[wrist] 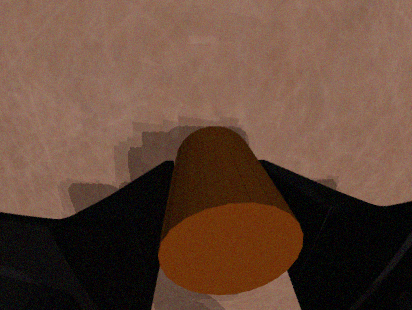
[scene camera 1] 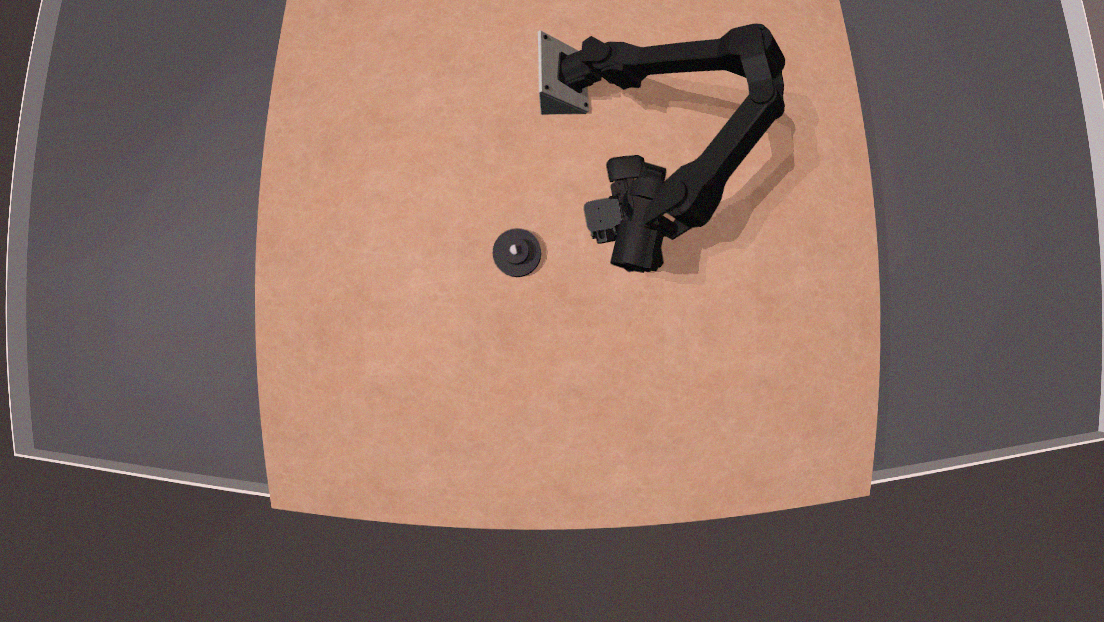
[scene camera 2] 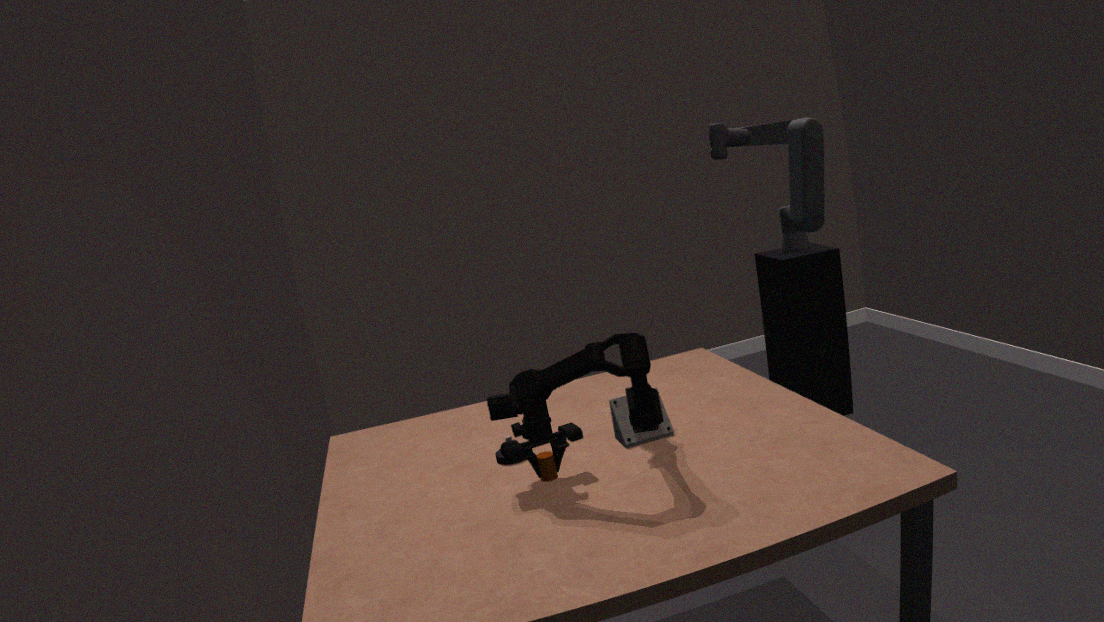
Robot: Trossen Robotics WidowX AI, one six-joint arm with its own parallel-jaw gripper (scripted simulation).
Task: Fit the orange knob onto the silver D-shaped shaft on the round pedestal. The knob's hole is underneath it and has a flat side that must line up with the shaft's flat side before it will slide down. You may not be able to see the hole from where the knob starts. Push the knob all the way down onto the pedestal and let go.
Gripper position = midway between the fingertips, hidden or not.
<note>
My gripper (scene camera 1: 627, 221) holds an orange knob (wrist: 227, 229). I also see a round black pedestal (scene camera 1: 516, 252).
My gripper is seen too in the wrist view (wrist: 215, 169) and in scene camera 2 (scene camera 2: 548, 474).
</note>
